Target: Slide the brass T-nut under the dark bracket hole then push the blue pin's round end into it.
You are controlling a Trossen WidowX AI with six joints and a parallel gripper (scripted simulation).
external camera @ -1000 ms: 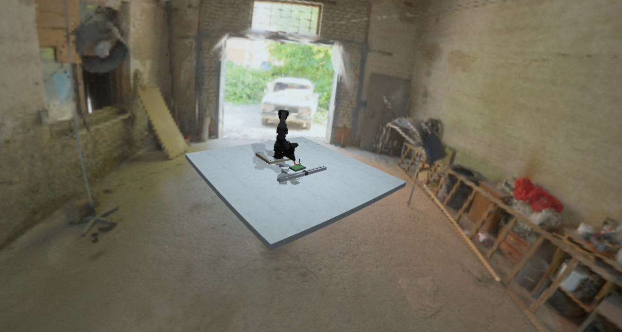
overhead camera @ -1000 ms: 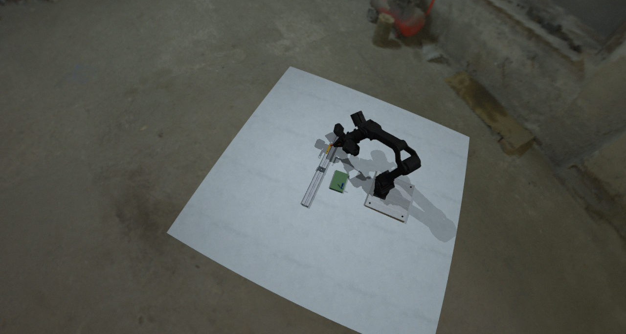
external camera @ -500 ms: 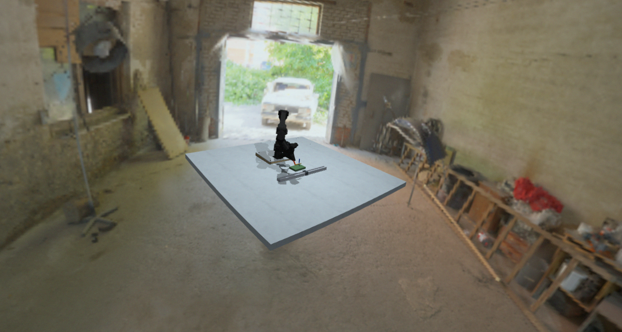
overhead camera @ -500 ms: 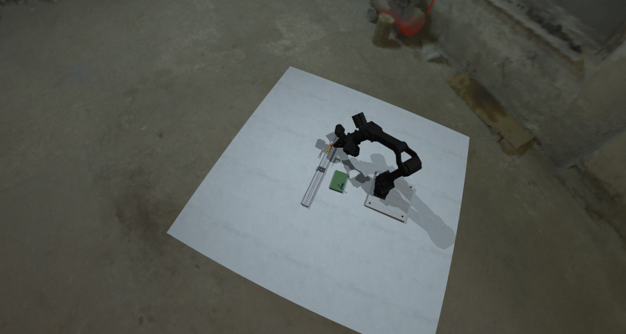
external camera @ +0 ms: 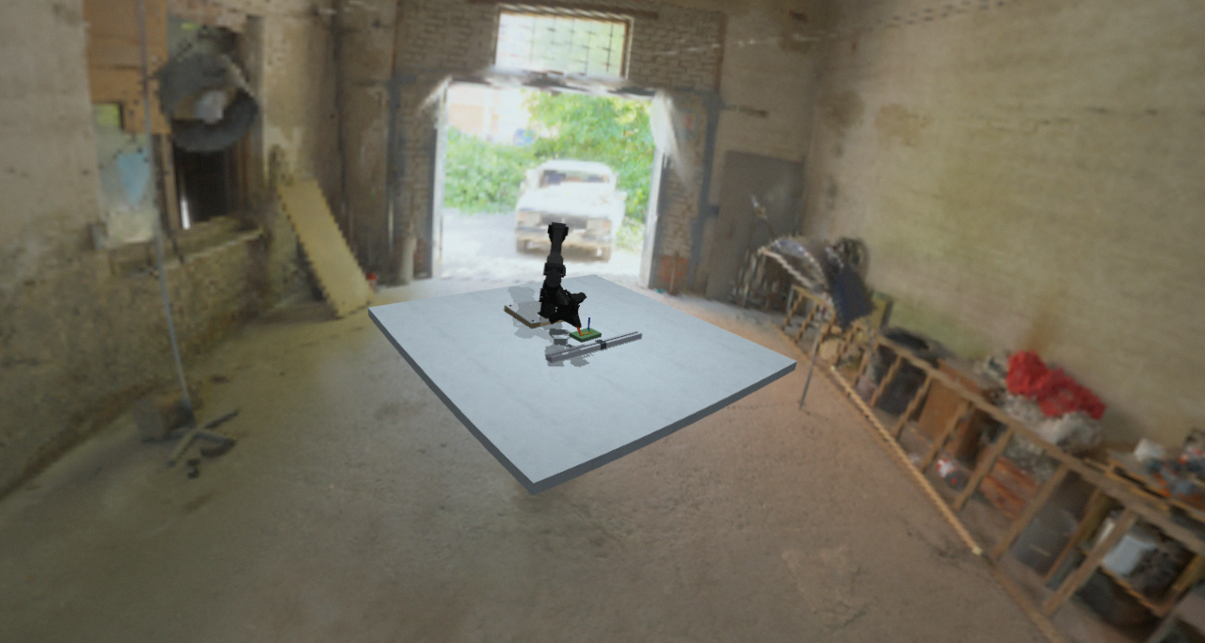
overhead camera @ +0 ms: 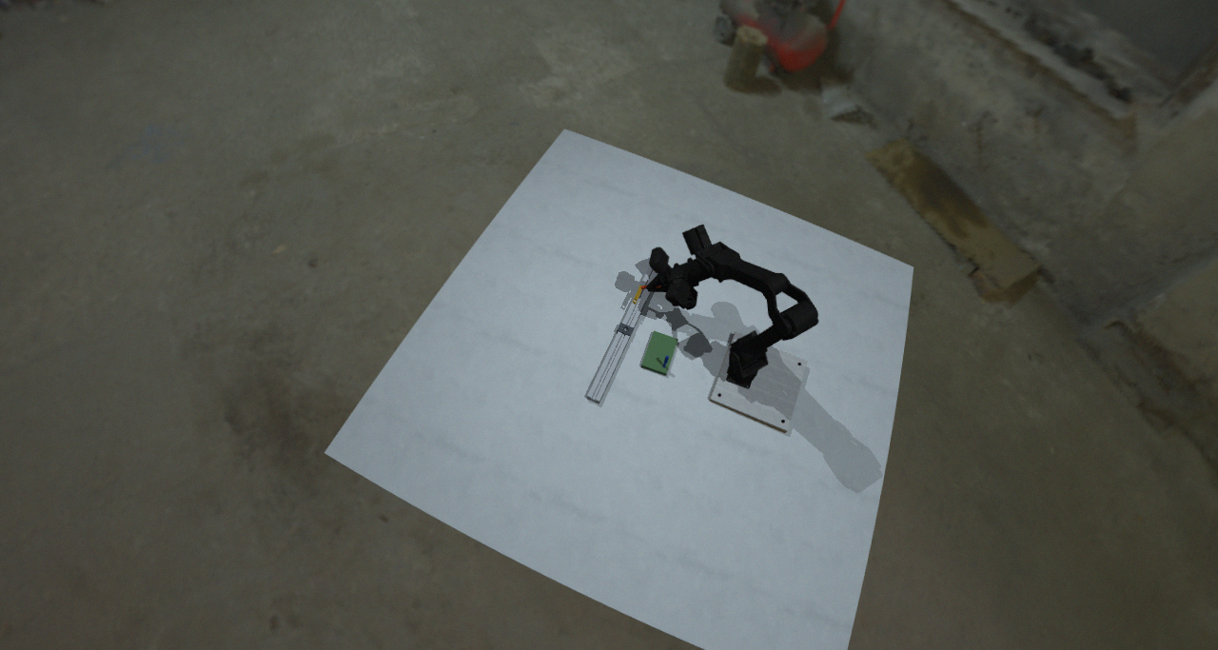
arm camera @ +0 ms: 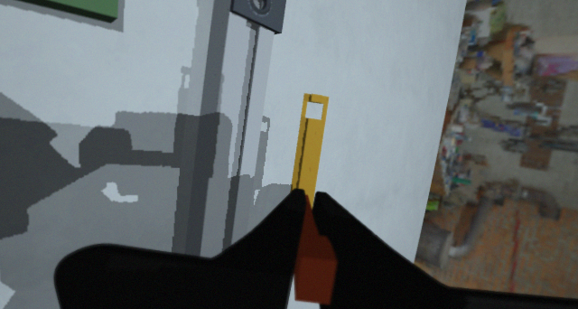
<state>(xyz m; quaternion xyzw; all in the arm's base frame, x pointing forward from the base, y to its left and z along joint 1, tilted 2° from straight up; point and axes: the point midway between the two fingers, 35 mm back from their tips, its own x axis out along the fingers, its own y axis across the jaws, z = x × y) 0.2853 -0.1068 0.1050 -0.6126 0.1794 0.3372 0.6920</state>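
My gripper tip is 10 cm to the right of the aluminum rail, 8 cm above it and 2 cm short of it. From my gripper tip the other things lie so: brass T-nut (2 cm to the left); then green tray (14 cm to the left, 10 cm behind, 9 cm below); then blue pin (15 cm to the left, 11 cm behind, 7 cm below).
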